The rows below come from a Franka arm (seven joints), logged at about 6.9 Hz.
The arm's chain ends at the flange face. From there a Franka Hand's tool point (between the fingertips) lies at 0.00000 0.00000 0.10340 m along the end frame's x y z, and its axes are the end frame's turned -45 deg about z.
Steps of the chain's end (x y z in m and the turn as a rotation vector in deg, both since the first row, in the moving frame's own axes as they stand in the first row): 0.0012 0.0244 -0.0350 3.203 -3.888 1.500; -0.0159 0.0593 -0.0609 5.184 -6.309 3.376; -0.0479 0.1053 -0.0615 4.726 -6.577 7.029
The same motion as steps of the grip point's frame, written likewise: -0.0172 0.0091 -0.0354 5.014 -0.484 1.500; -0.0542 0.0160 -0.0619 8.127 -0.795 3.376; -0.1098 0.0261 -0.0625 7.992 -1.309 7.029
